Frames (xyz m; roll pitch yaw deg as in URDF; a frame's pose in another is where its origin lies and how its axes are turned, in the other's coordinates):
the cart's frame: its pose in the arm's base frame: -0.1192 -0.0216 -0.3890 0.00 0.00 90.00
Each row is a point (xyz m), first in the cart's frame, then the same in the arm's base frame.
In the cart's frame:
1: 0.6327 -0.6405 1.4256
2: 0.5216 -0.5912 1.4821
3: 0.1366 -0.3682 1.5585
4: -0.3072 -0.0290 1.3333
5: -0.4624 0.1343 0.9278
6: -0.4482 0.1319 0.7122
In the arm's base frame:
1: 0.5213 0.6111 1.0366
2: 0.4720 0.5000 1.0931
3: 0.2490 0.1150 1.1695
4: -0.0902 -0.3288 0.9443
5: -0.2535 -0.4840 0.5388
6: -0.2511 -0.4698 0.3232

